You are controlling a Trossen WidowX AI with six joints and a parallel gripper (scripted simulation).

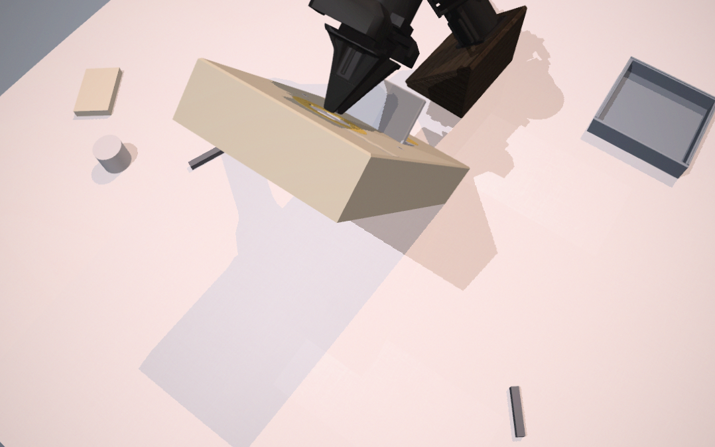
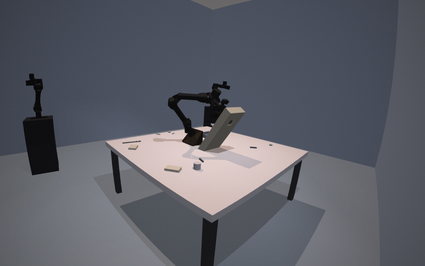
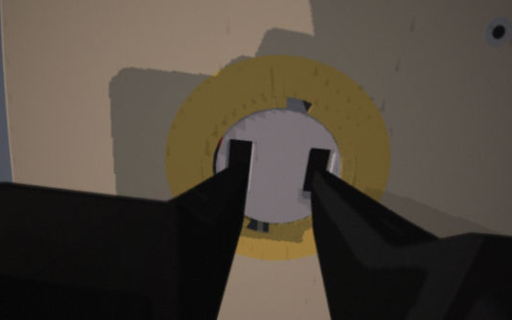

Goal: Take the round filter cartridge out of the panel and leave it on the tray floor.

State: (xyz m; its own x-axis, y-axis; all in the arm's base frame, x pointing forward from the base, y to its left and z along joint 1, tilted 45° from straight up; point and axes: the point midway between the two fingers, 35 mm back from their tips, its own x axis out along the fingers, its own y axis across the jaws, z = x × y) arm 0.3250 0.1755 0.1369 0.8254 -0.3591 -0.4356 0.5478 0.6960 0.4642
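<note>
My gripper tip is 2 cm short of the round filter cartridge and 1 cm above it. From my gripper tip the other things lie so: grey tray 45 cm behind, 27 cm below, 25 cm to the left.
</note>
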